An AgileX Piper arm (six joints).
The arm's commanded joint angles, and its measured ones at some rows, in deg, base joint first. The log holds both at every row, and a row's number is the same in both.
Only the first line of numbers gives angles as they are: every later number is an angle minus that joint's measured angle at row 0.
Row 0, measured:
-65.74, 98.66, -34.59, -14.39, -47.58, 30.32
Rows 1 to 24, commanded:
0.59, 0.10, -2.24, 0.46, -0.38, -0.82
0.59, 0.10, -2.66, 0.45, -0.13, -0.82
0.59, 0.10, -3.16, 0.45, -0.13, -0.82
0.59, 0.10, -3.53, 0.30, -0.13, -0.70
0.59, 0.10, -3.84, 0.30, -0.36, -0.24
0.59, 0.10, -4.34, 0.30, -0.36, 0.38
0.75, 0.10, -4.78, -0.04, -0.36, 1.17
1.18, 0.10, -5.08, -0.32, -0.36, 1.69
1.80, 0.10, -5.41, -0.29, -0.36, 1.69
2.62, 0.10, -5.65, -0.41, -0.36, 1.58
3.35, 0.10, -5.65, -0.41, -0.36, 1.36
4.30, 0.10, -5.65, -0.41, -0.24, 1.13
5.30, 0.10, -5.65, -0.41, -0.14, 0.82
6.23, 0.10, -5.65, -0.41, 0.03, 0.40
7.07, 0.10, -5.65, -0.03, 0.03, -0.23
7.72, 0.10, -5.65, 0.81, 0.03, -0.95
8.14, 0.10, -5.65, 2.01, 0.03, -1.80
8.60, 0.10, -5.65, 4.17, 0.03, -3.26
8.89, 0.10, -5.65, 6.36, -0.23, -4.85
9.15, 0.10, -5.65, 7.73, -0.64, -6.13
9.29, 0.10, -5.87, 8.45, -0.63, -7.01
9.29, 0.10, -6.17, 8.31, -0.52, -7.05
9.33, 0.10, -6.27, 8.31, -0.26, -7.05
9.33, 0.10, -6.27, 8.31, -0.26, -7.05
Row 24, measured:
9.08, 0.04, -5.42, 6.95, 0.45, -5.18
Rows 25 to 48, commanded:
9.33, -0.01, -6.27, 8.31, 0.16, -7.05
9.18, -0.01, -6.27, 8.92, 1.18, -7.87
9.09, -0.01, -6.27, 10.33, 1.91, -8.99
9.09, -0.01, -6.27, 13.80, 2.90, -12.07
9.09, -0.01, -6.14, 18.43, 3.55, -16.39
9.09, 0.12, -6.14, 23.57, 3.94, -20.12
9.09, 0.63, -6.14, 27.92, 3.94, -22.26
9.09, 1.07, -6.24, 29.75, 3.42, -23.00
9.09, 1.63, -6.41, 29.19, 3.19, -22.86
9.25, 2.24, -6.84, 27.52, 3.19, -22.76
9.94, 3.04, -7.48, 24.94, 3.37, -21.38
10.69, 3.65, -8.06, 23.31, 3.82, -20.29
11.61, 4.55, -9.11, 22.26, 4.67, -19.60
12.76, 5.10, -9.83, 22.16, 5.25, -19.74
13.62, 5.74, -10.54, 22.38, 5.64, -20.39
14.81, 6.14, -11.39, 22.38, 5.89, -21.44
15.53, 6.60, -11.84, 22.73, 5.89, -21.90
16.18, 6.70, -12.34, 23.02, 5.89, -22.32
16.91, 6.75, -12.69, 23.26, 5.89, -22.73
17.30, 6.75, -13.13, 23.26, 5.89, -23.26
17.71, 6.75, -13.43, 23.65, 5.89, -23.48
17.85, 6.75, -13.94, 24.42, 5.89, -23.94
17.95, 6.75, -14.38, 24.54, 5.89, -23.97
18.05, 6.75, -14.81, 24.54, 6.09, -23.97
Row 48, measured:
17.37, 6.65, -13.10, 23.93, 6.02, -22.62
